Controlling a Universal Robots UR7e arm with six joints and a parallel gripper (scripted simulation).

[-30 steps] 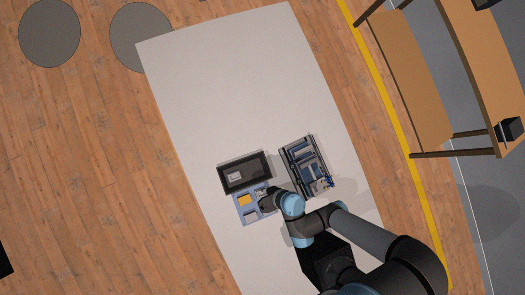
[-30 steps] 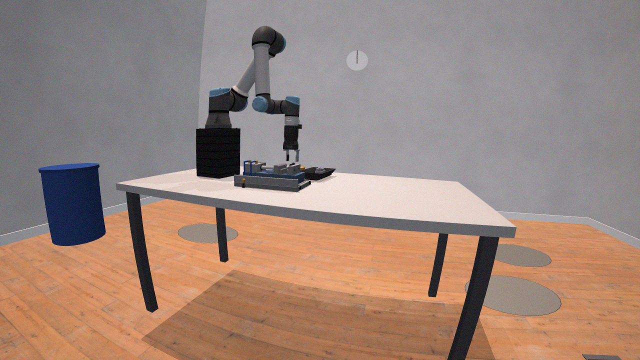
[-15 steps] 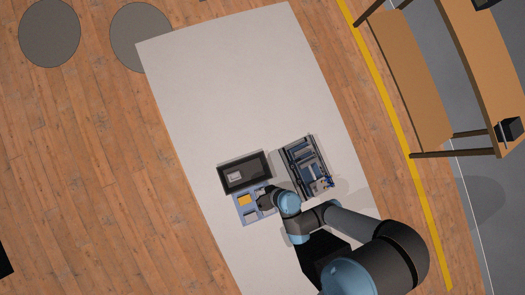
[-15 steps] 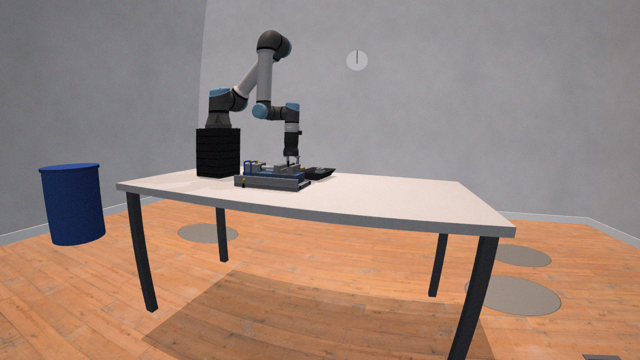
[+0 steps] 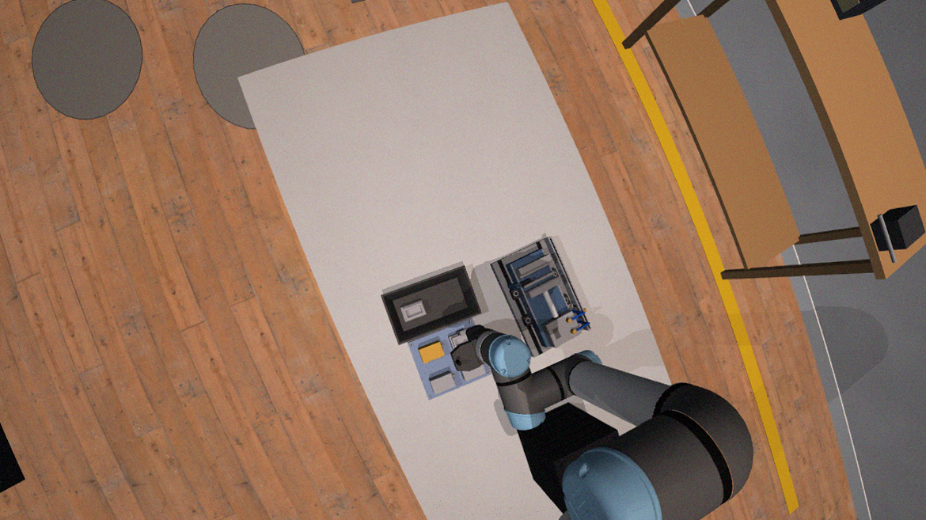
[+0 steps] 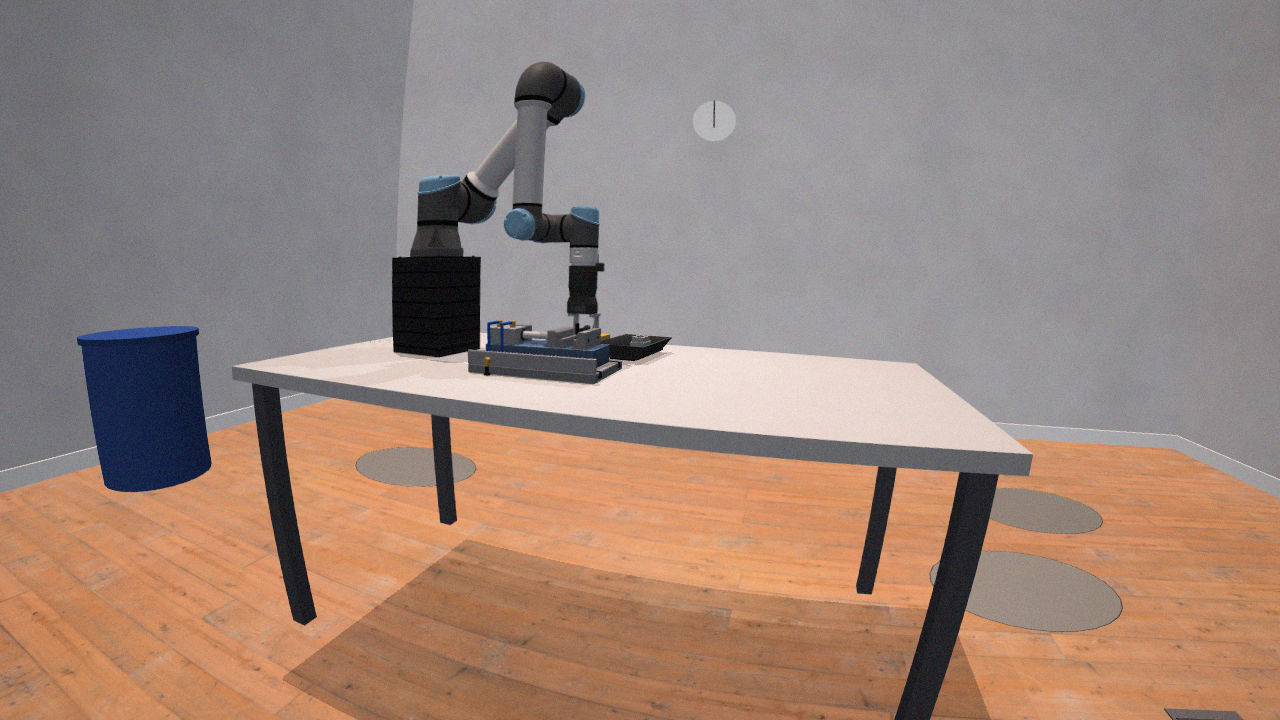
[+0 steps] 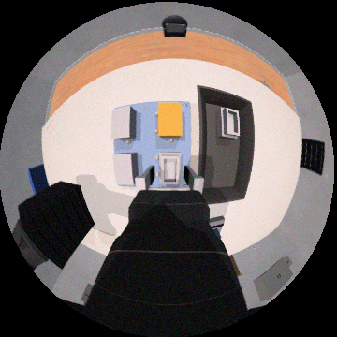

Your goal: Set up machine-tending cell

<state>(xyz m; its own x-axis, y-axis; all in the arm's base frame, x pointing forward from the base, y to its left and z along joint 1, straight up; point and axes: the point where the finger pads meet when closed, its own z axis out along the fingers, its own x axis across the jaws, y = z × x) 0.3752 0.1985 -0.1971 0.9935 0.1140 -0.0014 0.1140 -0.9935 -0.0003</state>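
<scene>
The brass blank is 1 cm behind my hand, 9 cm to the left of it and 4 cm below it. Round my hand: vise (6 cm ahead, 25 cm to the right, 2 cm below).
</scene>
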